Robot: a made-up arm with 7 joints.
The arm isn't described. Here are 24 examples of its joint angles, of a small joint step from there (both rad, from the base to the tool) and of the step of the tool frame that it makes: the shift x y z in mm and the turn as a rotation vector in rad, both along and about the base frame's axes.
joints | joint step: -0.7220 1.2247 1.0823 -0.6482 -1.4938 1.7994 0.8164 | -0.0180 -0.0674 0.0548 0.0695 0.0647 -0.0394 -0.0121
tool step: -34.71 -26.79 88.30 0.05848 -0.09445 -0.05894
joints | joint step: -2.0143 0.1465 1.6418 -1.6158 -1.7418 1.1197 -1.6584 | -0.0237 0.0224 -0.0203 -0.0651 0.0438 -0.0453 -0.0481
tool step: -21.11 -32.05 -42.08 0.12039 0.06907 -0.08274
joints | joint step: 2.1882 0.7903 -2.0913 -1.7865 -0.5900 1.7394 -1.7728 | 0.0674 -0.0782 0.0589 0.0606 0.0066 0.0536 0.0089
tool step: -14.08 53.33 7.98 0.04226 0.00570 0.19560
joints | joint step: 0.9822 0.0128 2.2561 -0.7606 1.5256 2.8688 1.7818 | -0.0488 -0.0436 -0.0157 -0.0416 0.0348 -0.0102 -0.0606
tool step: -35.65 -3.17 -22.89 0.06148 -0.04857 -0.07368
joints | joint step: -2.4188 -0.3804 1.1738 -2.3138 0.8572 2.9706 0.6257 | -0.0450 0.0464 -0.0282 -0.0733 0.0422 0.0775 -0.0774
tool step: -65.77 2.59 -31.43 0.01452 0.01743 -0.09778
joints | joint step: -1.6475 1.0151 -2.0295 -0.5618 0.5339 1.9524 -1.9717 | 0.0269 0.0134 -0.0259 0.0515 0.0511 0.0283 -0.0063
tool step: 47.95 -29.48 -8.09 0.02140 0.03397 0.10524
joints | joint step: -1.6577 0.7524 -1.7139 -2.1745 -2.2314 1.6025 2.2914 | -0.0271 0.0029 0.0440 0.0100 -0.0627 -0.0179 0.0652
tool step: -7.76 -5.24 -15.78 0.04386 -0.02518 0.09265
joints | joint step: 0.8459 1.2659 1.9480 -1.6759 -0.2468 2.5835 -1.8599 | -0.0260 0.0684 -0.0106 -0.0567 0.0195 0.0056 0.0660
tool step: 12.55 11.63 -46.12 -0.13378 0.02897 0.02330
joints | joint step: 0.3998 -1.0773 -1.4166 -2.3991 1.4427 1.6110 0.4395 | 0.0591 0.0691 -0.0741 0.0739 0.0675 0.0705 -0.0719
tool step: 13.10 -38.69 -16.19 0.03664 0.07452 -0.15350
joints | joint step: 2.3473 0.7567 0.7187 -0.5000 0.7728 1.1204 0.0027 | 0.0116 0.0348 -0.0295 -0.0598 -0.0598 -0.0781 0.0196
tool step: -22.73 -2.13 -69.11 0.04020 -0.16544 0.05786
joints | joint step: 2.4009 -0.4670 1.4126 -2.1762 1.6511 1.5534 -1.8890 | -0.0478 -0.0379 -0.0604 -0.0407 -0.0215 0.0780 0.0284
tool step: -39.02 57.10 0.68 0.07539 0.04440 -0.18424
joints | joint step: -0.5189 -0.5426 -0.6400 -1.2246 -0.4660 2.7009 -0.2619 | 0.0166 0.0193 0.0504 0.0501 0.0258 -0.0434 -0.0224
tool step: 25.76 11.94 17.26 -0.01230 0.01679 0.05553
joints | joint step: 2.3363 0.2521 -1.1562 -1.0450 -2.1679 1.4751 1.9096 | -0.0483 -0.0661 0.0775 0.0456 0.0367 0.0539 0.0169
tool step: 21.17 -40.12 31.24 0.05617 0.05855 0.09648
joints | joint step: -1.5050 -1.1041 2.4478 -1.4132 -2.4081 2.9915 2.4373 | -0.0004 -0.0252 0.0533 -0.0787 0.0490 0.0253 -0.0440
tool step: -22.37 -22.32 -52.00 -0.10794 0.08196 -0.03009
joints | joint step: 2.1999 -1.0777 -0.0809 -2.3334 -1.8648 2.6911 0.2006 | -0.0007 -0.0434 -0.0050 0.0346 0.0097 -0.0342 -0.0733
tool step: 23.75 -22.55 18.92 0.06035 0.00238 -0.06259
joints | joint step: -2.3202 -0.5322 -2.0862 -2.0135 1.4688 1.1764 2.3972 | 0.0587 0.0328 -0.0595 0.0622 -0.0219 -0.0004 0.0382
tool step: -6.66 15.71 19.09 0.04493 -0.06515 0.01430
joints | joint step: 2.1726 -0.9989 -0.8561 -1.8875 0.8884 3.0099 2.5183 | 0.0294 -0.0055 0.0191 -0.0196 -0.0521 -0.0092 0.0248
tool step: -13.52 19.33 6.77 -0.01141 -0.03843 0.05095
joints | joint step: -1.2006 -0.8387 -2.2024 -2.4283 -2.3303 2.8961 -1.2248 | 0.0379 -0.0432 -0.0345 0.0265 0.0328 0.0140 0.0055
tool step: -11.88 -4.39 -15.11 -0.04734 -0.04049 -0.02467
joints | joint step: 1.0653 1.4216 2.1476 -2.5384 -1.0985 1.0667 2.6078 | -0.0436 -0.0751 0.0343 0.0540 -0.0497 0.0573 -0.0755
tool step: 0.25 17.75 42.10 0.06068 0.06805 -0.01000
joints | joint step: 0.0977 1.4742 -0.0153 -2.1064 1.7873 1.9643 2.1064 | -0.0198 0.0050 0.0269 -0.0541 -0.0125 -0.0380 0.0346
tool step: -26.99 10.17 7.29 0.05837 0.08808 -0.03737
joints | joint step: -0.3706 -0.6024 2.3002 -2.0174 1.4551 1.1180 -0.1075 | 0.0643 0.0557 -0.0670 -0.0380 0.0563 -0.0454 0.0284
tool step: -1.75 -18.67 32.98 -0.02668 0.06995 -0.02419
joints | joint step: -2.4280 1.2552 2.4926 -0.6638 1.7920 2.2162 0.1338 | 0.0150 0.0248 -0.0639 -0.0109 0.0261 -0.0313 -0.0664
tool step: 10.14 -31.67 -31.91 0.06646 -0.00624 -0.04943
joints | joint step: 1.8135 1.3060 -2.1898 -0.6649 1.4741 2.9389 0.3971 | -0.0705 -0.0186 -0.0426 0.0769 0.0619 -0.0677 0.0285
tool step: 25.75 -1.33 10.43 -0.03254 0.04712 -0.00207
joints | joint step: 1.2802 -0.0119 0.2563 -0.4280 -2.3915 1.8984 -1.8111 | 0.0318 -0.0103 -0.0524 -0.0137 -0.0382 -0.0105 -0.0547
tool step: 7.18 -3.54 -0.38 -0.02922 0.01901 -0.09001
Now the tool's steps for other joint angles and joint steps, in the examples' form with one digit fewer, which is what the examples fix.
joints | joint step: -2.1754 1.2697 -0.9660 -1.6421 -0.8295 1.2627 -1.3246 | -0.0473 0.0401 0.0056 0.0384 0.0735 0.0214 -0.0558
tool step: -4.7 25.5 -25.0 -0.0729 -0.0244 -0.0710
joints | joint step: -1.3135 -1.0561 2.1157 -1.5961 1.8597 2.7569 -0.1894 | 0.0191 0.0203 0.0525 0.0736 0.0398 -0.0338 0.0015
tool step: -37.1 48.4 -6.3 0.0830 0.0743 0.1034
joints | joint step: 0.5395 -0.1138 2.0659 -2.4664 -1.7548 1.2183 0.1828 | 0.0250 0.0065 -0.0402 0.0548 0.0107 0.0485 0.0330
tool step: -11.2 9.9 24.9 0.0018 0.0926 0.0247
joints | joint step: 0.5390 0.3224 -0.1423 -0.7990 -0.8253 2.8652 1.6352 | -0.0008 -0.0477 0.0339 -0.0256 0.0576 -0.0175 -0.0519
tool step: -23.6 -10.9 22.0 0.0207 0.0115 0.0312
